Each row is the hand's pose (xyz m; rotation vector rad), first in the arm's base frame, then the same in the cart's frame.
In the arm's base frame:
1: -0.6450 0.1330 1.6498 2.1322 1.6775 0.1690
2: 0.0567 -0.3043 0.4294 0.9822 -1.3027 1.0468
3: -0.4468 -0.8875 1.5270 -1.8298 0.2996 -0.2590
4: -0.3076 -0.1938 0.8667 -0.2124 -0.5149 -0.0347
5: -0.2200 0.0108 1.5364 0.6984 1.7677 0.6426
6: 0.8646 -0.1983 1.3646 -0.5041 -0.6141 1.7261
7: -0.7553 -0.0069 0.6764 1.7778 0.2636 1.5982
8: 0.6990 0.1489 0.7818 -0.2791 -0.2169 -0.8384
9: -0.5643 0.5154 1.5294 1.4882 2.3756 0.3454
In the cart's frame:
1: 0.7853 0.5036 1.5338 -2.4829 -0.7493 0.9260
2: -0.1575 0.5434 0.4013 0.8309 -0.7952 -0.2923
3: 0.0223 -0.2119 1.4947 -1.3511 1.7355 0.1887
4: 0.1200 0.5532 0.9103 -0.1552 0.6369 -0.7614
5: 0.7264 0.2765 1.1422 2.0568 2.0045 -0.1457
6: 0.7264 -0.2993 0.1840 0.3180 0.1451 0.8785
7: 0.0209 1.0036 1.1531 2.3297 -0.2233 0.0647
8: 0.5531 0.3388 -0.0407 -0.5386 1.0365 -1.4100
9: 0.9997 0.7883 1.3332 -2.1424 -1.3533 0.3148

